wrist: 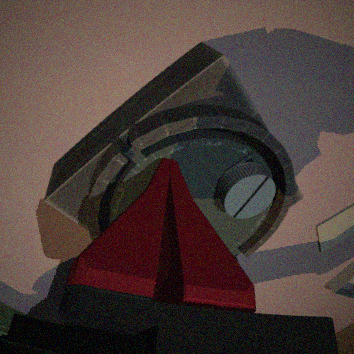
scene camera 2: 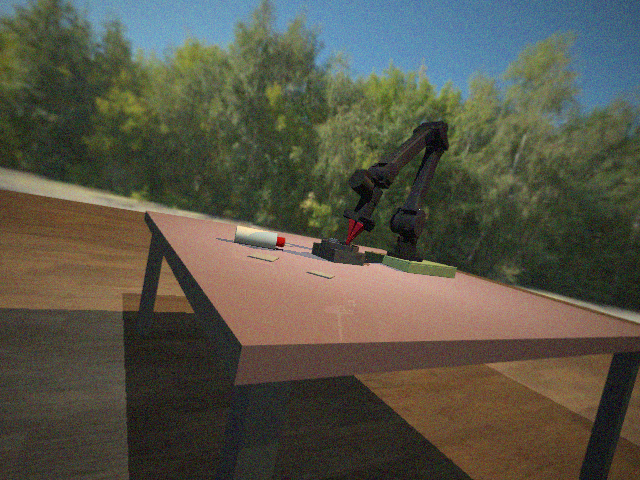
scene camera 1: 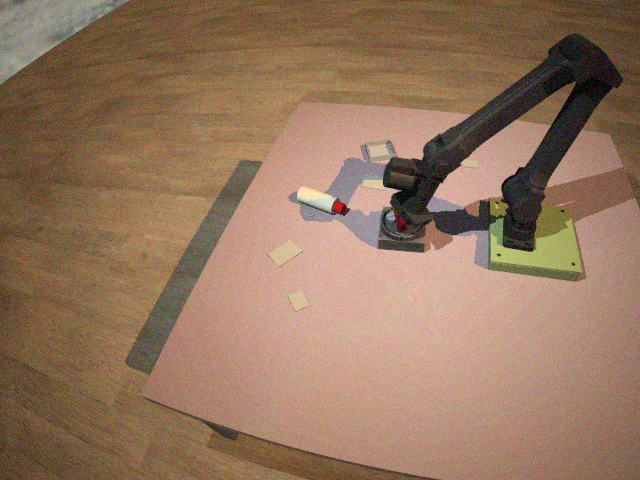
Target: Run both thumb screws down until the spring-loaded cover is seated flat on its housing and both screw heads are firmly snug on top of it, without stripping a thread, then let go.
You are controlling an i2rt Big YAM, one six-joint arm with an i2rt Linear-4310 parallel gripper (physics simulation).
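Seen in the pictures: gripper, fingertip midpoint: (wrist: 166, 167) (scene camera 2: 346, 244) (scene camera 1: 399, 230); arm's base, origin of the base link: (scene camera 2: 403, 258) (scene camera 1: 518, 233).
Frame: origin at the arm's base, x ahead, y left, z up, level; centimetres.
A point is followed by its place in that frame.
Note:
The dark square housing (scene camera 1: 402, 245) @(x 31.1, y 10.6, z -1.1 cm) (scene camera 2: 338, 254) @(x 36.2, y 11.2, z -0.8 cm) (wrist: 200, 87) @(x 35.9, y 10.5, z 0.5 cm) stands on the table, with a raised ring around the round grey-green cover (wrist: 200, 162) @(x 34.0, y 7.5, z 1.8 cm). One thumb screw (wrist: 249, 196) @(x 35.3, y 4.9, z 3.1 cm), with a knurled rim and a slotted pale head, stands on the right part of the cover in the wrist view. The other screw does not show in the wrist view, where the red fingers hide part of the cover. My gripper (scene camera 1: 400, 229) @(x 32.5, y 8.7, z 2.4 cm) (scene camera 2: 348, 242) @(x 32.5, y 8.7, z 2.4 cm) (wrist: 166, 167) @(x 32.5, y 8.7, z 2.4 cm) is shut, its fingertips together over the cover, with nothing seen between them. Whether the cover is seated flat cannot be told.
A white cylinder with a red end (scene camera 1: 316, 199) @(x 58.7, y 0.8, z 0.9 cm) (scene camera 2: 256, 237) @(x 59.6, y 1.5, z -0.7 cm) lies left of the housing. Flat tan pieces (scene camera 1: 284, 253) @(x 62.1, y 19.2, z -3.2 cm) (scene camera 1: 298, 300) @(x 52.8, y 32.5, z -3.2 cm) and a small square tray (scene camera 1: 364, 150) @(x 51.5, y -29.6, z -2.5 cm) lie on the pink table (scene camera 1: 361, 361) @(x 32.9, y 44.2, z -3.5 cm). The arm's yellow-green base (scene camera 1: 537, 263) @(x -5.4, y 9.7, z 0.6 cm) is right of the housing.

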